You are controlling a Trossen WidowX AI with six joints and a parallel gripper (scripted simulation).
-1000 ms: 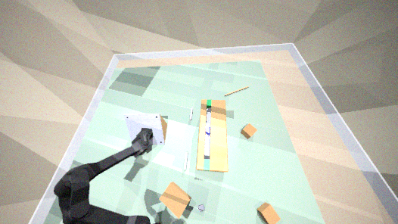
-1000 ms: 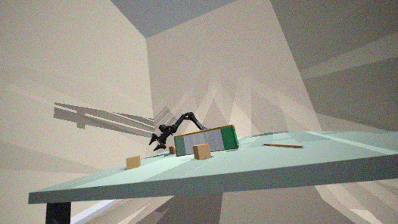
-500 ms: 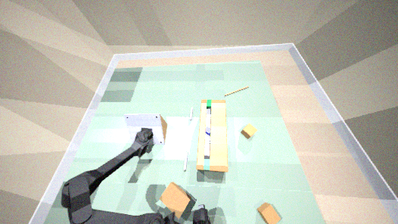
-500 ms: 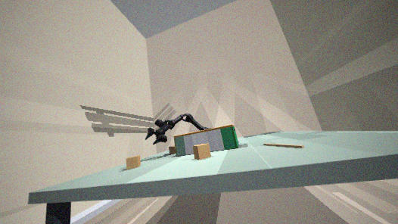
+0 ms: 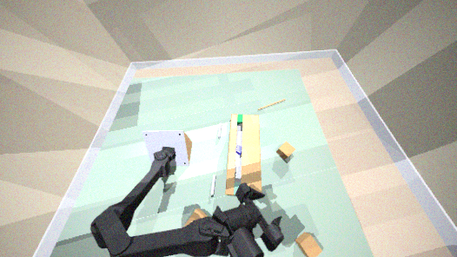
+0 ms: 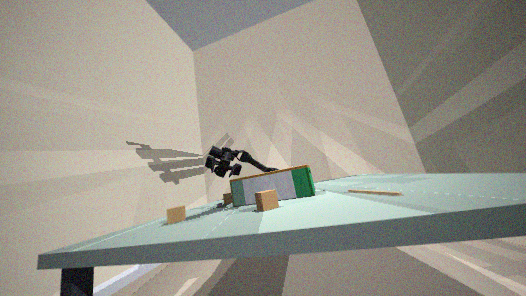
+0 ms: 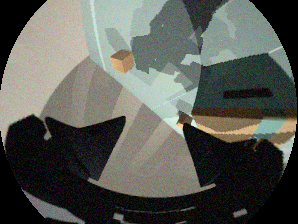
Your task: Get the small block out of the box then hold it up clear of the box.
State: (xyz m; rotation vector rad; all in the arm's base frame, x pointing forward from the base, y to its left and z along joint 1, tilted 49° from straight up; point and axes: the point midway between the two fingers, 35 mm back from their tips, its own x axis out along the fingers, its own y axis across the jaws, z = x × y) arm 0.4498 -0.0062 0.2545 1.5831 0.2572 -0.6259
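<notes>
Now: the box 14 cm behind my gripper tip, 21 cm to the left of it and 10 cm below it. Round my gripper tip: blue-violet block: 13 cm behind, 22 cm to the left, 8 cm below; then thin wooden stick: 6 cm ahead, 58 cm to the left, 16 cm below.
</notes>
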